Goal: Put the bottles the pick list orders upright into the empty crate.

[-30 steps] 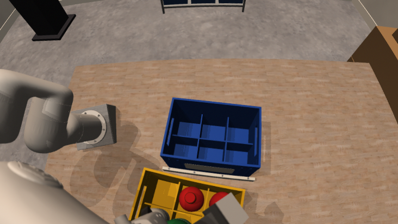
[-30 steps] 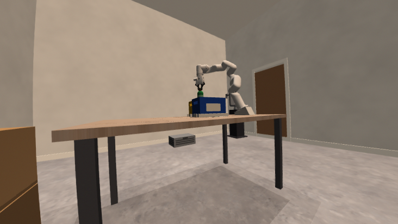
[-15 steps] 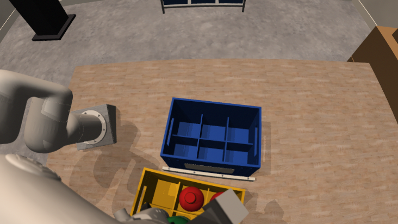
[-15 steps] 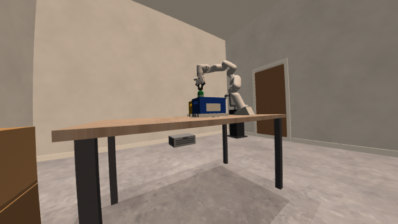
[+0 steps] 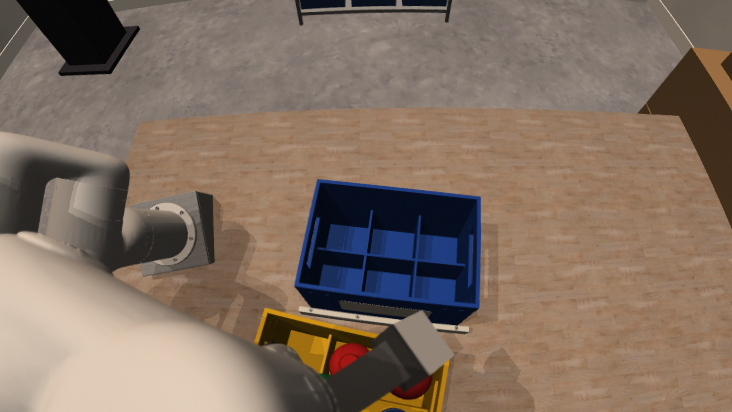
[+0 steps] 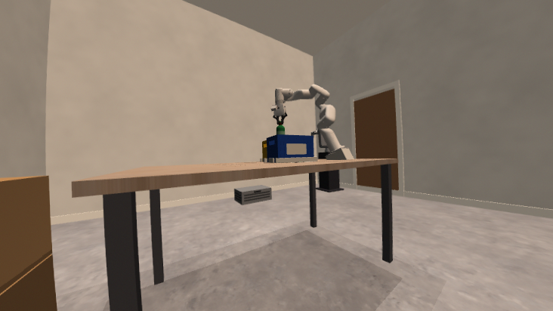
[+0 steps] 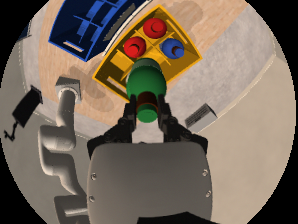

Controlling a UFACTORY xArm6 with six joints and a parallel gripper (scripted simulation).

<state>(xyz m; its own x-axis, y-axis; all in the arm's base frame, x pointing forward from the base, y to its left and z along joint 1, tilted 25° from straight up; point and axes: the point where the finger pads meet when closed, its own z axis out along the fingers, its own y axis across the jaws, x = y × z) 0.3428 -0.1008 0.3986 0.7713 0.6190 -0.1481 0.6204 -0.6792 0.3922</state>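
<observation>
The green-capped bottle is 70 mm below my hand. Round my hand: yellow crate: 250 mm below, 10 mm to the left, 10 mm ahead; then white bottle: 250 mm below, 90 mm behind, 20 mm to the right; then blue bottle: 250 mm below, 90 mm ahead, 40 mm to the right.
</observation>
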